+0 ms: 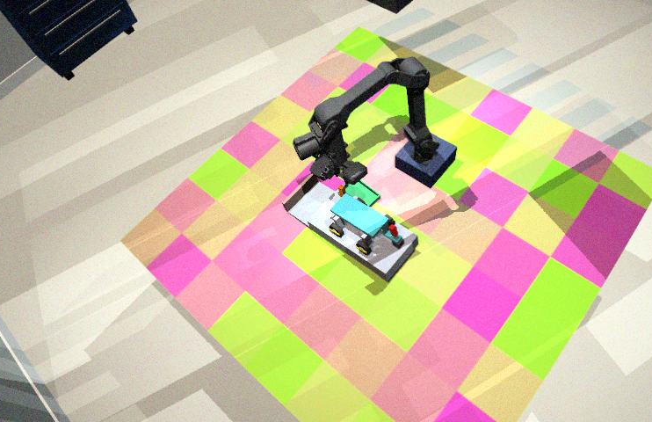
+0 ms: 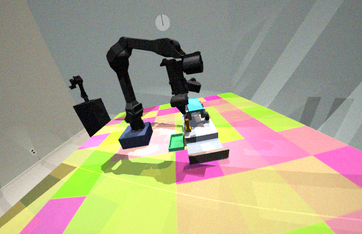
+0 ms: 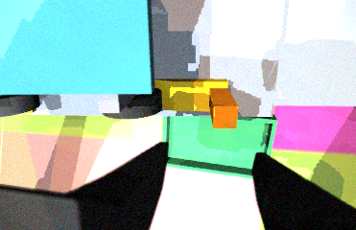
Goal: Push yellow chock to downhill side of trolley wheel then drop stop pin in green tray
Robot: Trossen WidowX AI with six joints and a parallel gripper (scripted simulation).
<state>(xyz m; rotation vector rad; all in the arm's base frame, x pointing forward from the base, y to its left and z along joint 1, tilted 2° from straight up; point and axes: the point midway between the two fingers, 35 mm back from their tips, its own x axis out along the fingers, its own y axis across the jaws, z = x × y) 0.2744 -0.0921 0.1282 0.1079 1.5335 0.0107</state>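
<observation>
The red-headed stop pin lies 230 mm to the left of my gripper tip, 30 mm below it and 30 mm ahead of it. Round my gripper tip: trolley: 120 mm to the left, 60 mm ahead, 50 mm below; yellow chock: 80 mm below, 20 mm to the left, 10 mm ahead.
</observation>
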